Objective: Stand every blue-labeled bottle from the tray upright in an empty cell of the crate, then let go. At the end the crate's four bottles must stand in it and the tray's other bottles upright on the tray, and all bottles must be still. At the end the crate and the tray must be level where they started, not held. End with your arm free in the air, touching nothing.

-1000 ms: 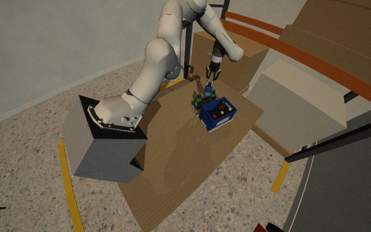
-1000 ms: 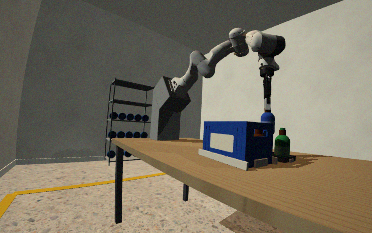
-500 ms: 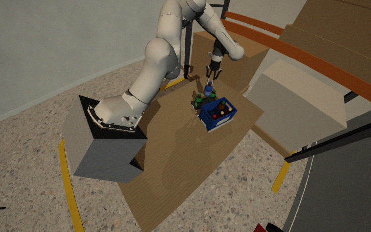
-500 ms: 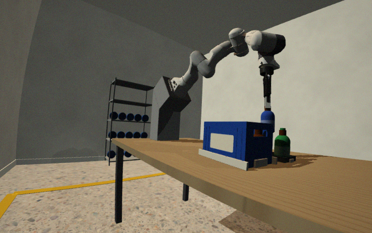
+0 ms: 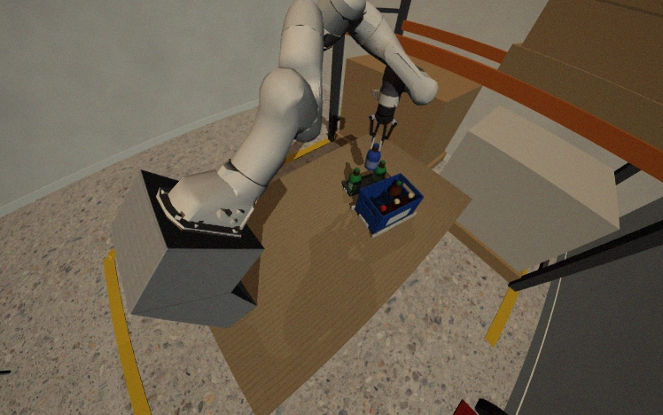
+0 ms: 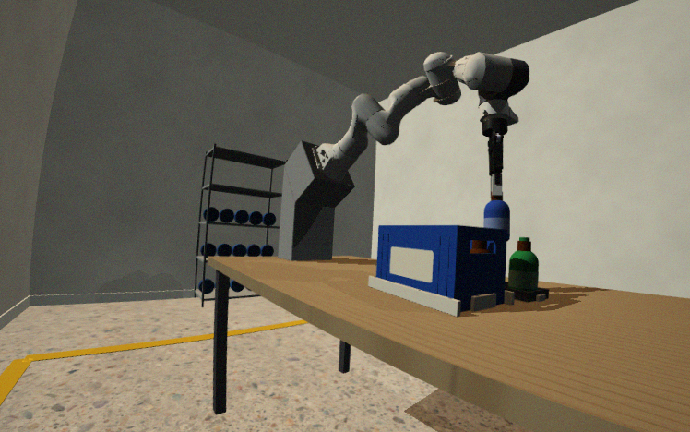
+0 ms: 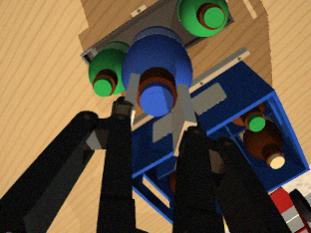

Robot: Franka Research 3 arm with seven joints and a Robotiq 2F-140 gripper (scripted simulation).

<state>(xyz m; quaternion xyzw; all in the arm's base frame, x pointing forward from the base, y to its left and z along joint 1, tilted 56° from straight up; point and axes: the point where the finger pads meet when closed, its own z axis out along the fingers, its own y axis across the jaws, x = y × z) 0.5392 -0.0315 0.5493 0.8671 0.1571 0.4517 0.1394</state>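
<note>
The blue-labeled bottle is 9 cm below my hand. The rest, counted from my hand: dark tray 30 cm below; crate 12 cm behind, 19 cm to the right, 23 cm below.
</note>
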